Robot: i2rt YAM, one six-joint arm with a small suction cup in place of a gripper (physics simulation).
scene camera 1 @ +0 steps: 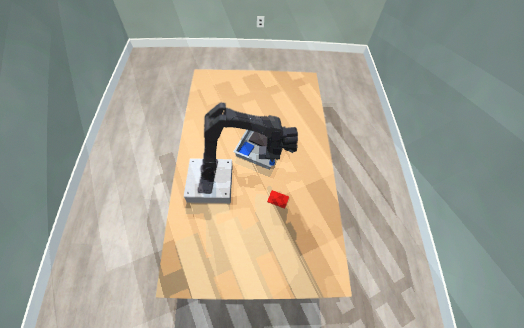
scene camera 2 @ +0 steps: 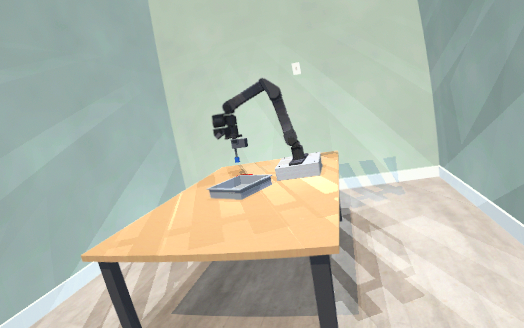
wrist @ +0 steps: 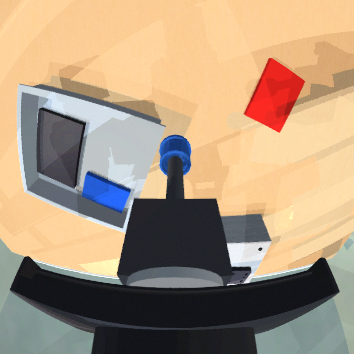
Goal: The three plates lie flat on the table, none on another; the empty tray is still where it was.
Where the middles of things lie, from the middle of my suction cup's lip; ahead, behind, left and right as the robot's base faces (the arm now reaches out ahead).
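The red plate [wrist: 277, 89] is 15 cm to the right of my suction cup, 5 cm ahead of it and 12 cm below it. I see the dark plate [wrist: 59, 137] too, and it is 22 cm to the left of my suction cup, 6 cm behind it and 12 cm below it. The grey tray [scene camera 2: 241, 186], for its part, is 7 cm behind my suction cup, 17 cm to the left of it and 10 cm below it. As for the blue plate [wrist: 96, 188], it is 14 cm to the left of my suction cup, 15 cm behind it and 12 cm below it.
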